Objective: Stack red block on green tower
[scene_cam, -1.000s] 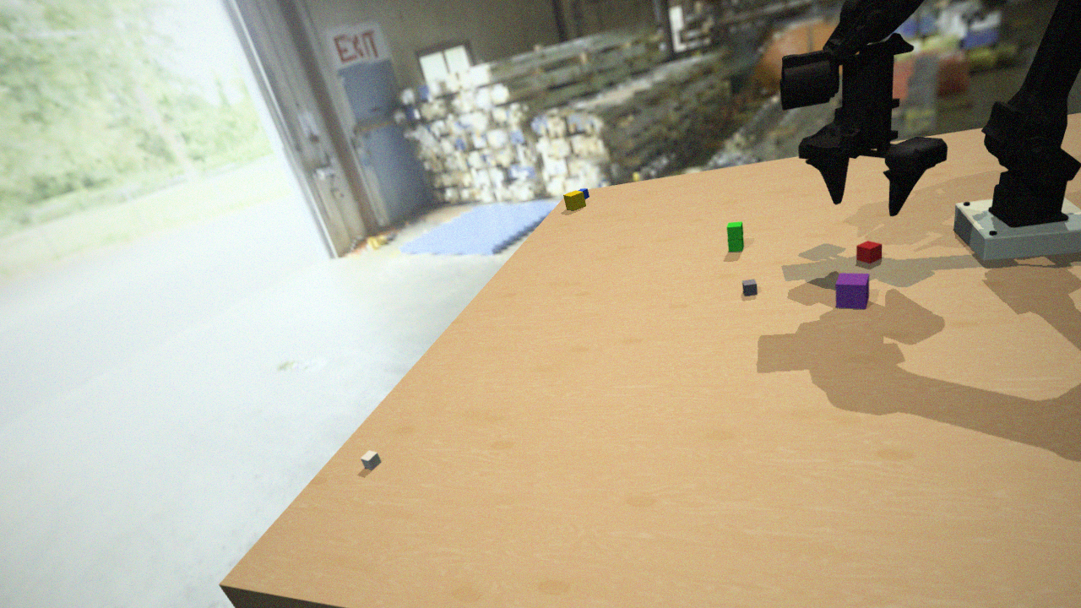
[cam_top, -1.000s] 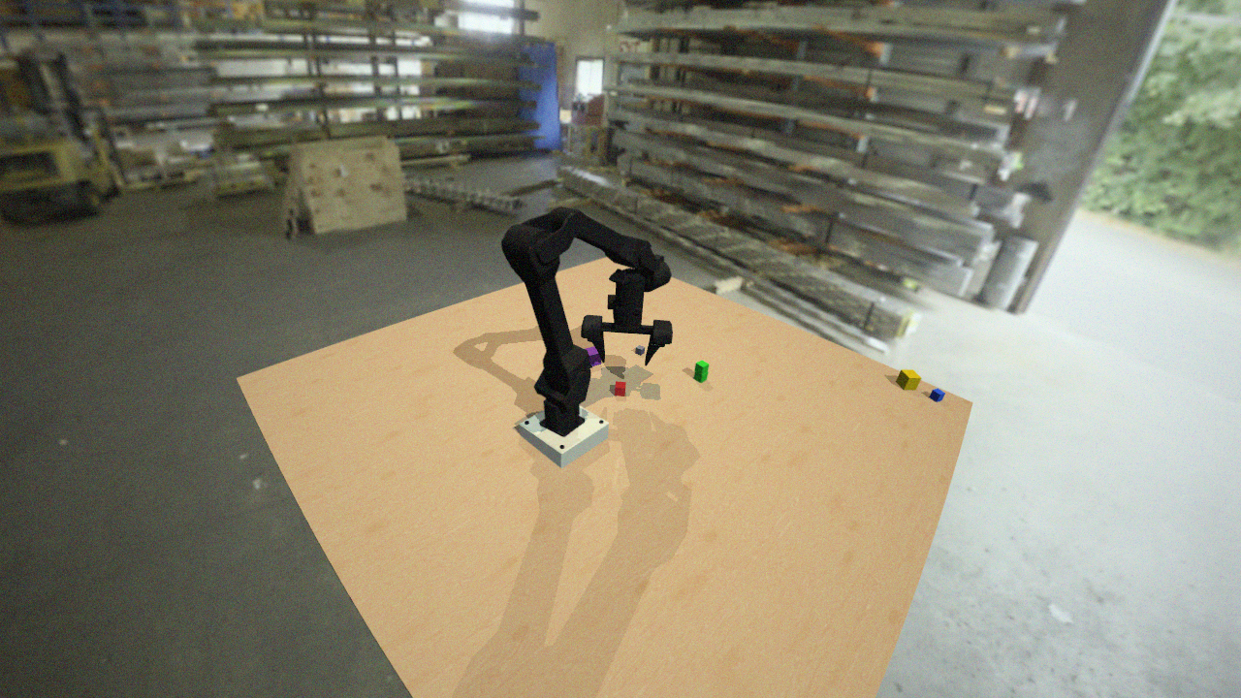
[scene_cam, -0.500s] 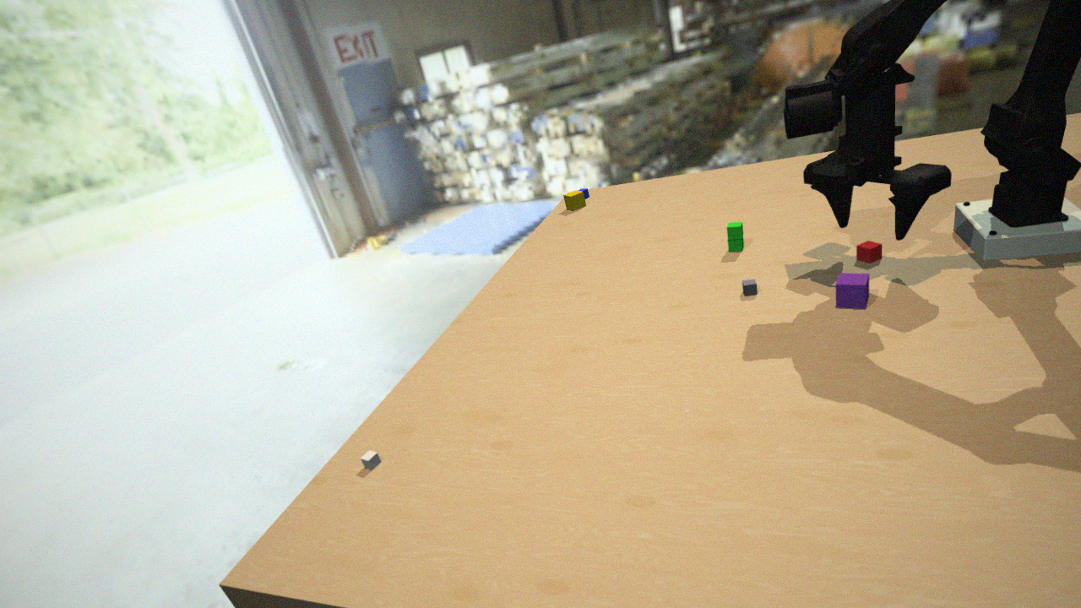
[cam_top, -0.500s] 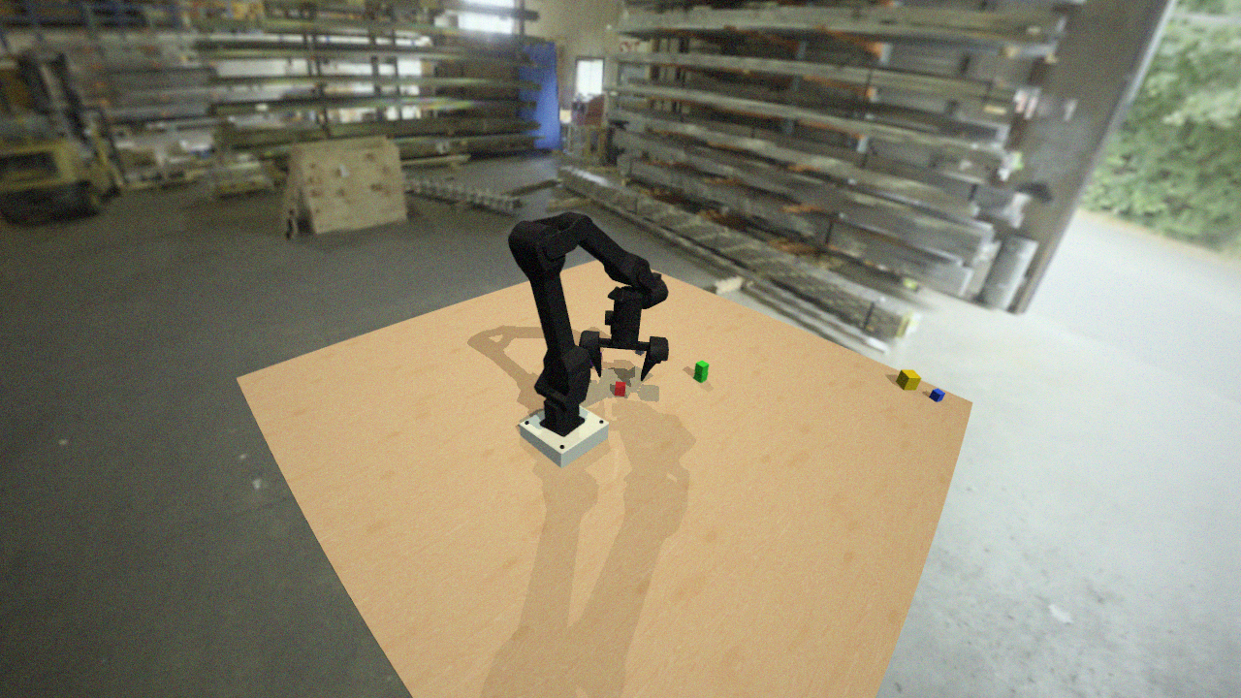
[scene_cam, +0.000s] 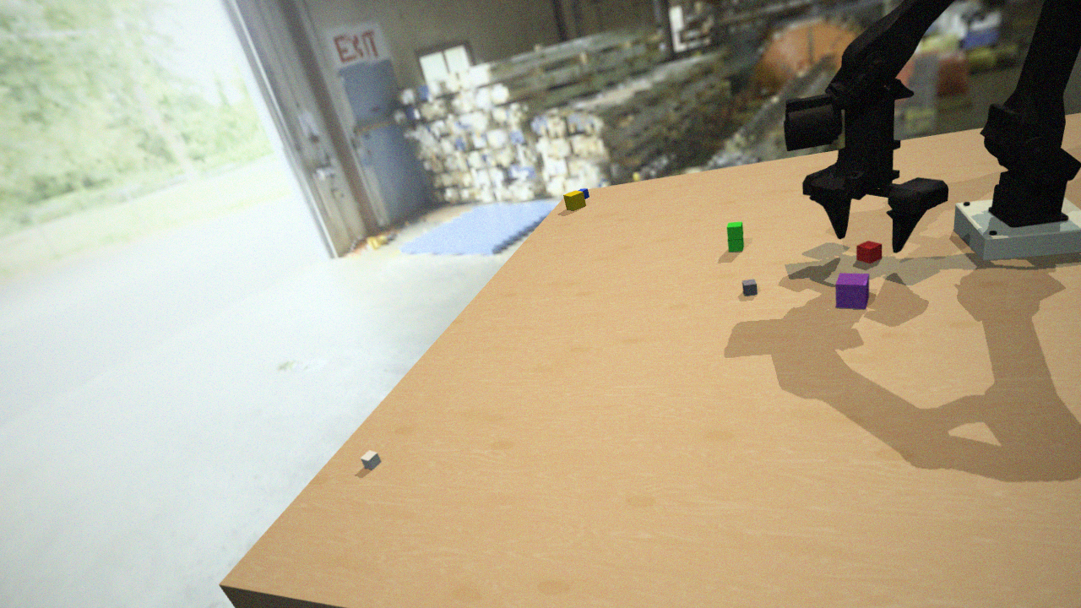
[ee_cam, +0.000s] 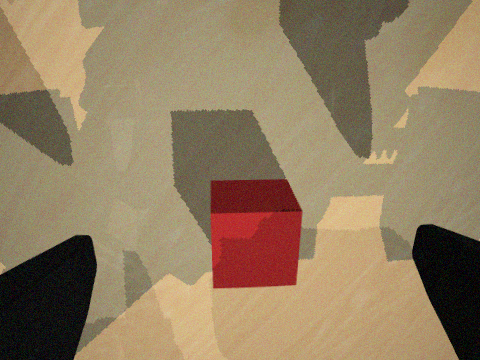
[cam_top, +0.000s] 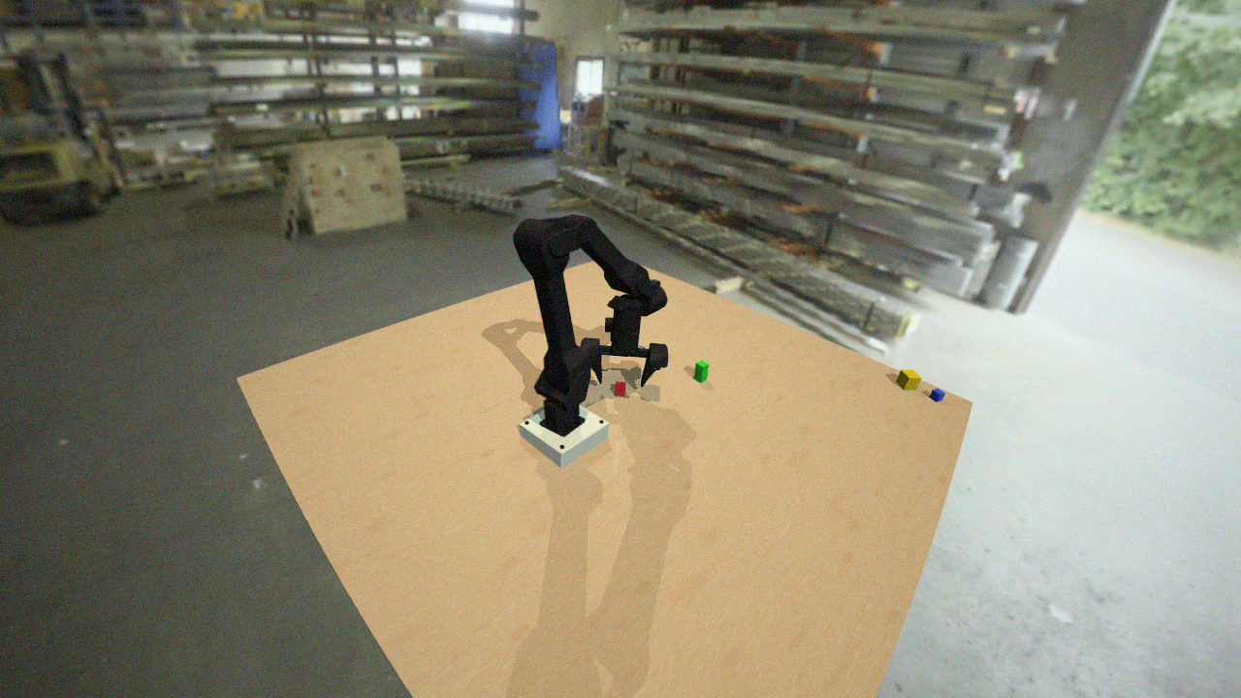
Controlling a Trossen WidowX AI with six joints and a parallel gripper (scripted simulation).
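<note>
Now: gripper tip 10 mm above the red block. From my gripper tip the other things lie so: purple block: 60 mm ahead, 130 mm to the left, 10 mm below; small white block: 630 mm ahead, 390 mm to the left, 20 mm below; small grey block: 170 mm ahead, 60 mm to the left, 10 mm below.
</note>
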